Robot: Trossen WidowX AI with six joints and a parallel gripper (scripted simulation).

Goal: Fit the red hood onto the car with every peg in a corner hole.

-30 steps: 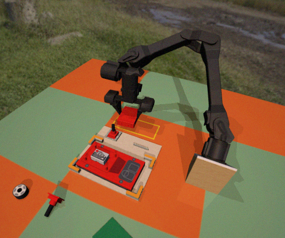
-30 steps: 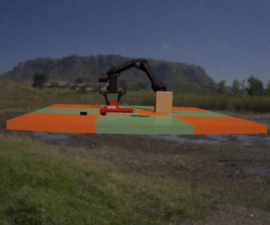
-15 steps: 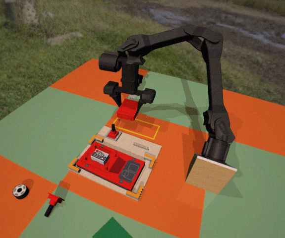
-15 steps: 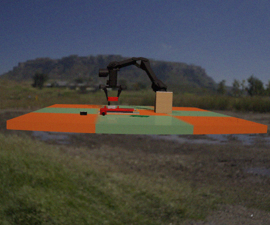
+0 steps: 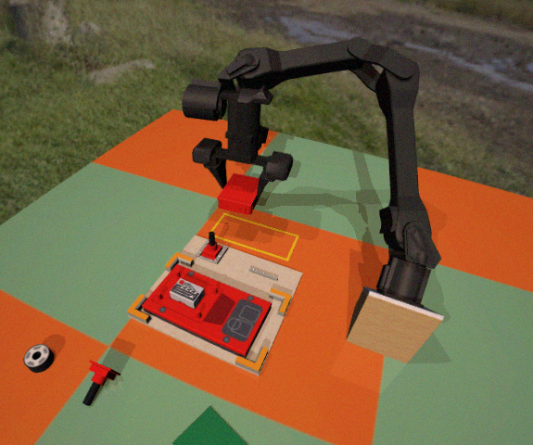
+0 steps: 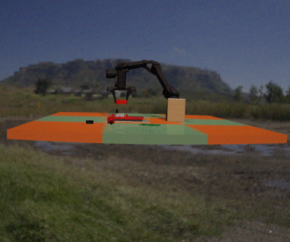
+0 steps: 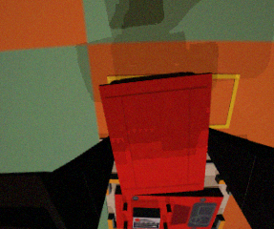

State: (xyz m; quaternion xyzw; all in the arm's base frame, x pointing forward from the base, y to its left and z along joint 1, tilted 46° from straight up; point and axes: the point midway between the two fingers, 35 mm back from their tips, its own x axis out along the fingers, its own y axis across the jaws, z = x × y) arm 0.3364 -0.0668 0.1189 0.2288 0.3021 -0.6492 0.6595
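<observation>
The grey engine block lies 220 mm to the left of my gripper tip and 80 mm below it. The rest, counted from my gripper tip: white wheel (160 mm ahead, 420 mm to the left, 90 mm below); red hood (right at my gripper tip).
</observation>
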